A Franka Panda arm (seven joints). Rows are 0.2 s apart.
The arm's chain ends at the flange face. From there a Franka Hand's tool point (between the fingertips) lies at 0.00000 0.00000 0.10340 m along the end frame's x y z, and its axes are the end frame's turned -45 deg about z.
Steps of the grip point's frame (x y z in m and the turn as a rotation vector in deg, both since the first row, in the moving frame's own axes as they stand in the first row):
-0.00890 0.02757 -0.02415 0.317 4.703 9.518
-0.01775 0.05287 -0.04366 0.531 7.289 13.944
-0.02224 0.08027 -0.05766 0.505 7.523 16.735
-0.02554 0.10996 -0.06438 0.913 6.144 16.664
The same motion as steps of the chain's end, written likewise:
0.00711 0.03169 -0.02380 3.550 3.101 9.518
0.01511 0.05875 -0.04282 5.530 4.779 13.944
0.03075 0.08126 -0.05677 5.677 4.962 16.735
0.05183 0.10371 -0.06378 4.990 3.699 16.664

